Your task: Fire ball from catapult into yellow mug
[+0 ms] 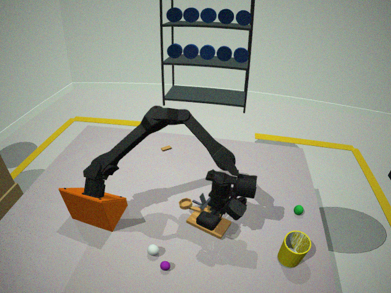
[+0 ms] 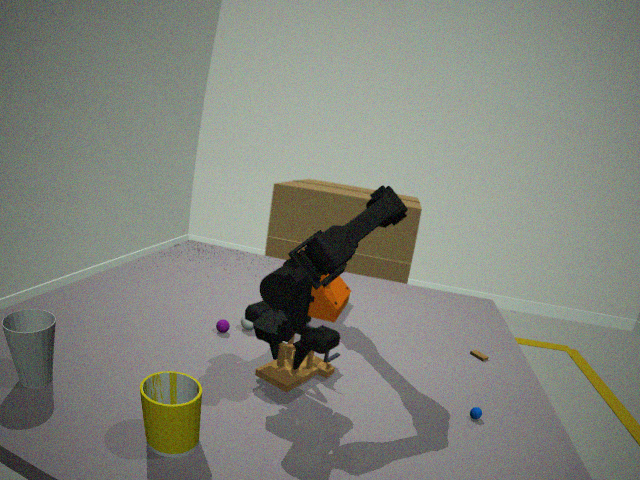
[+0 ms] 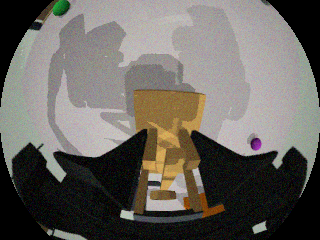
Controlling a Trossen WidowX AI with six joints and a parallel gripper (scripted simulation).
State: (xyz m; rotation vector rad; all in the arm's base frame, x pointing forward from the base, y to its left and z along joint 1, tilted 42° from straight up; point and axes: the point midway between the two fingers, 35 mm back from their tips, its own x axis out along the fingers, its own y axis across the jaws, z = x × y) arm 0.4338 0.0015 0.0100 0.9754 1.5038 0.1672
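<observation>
Now: the purple ball 160 mm behind my gripper tip, 180 mm to the right of it and 20 mm below it. Also, from my gripper tip: wooden catapult: 50 mm behind, 50 mm to the left, 20 mm above; yellow mug: 250 mm ahead, 130 mm to the right, 10 mm below; white ball: 200 mm behind, 130 mm to the right, 20 mm below.
</observation>
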